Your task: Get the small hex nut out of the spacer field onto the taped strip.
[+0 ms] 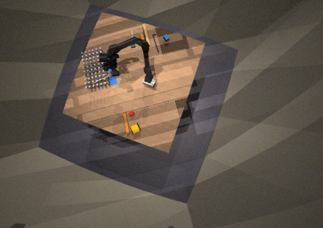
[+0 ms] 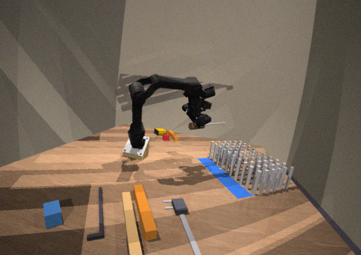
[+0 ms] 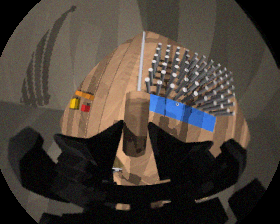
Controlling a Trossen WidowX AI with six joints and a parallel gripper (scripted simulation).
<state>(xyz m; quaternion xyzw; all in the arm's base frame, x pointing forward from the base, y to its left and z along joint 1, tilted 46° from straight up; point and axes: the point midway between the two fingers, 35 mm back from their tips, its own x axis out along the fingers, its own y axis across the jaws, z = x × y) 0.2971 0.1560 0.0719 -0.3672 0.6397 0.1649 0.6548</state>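
My gripper tip is 7 cm to the right of the tan-handled hook tool and 7 cm short of it. Round my gripper tip: yellow block (43 cm to the left, 34 cm behind, 19 cm below); red cube (30 cm to the left, 25 cm behind, 19 cm below); blue taped strip (21 cm below, 16 cm ahead, 9 cm to the right).
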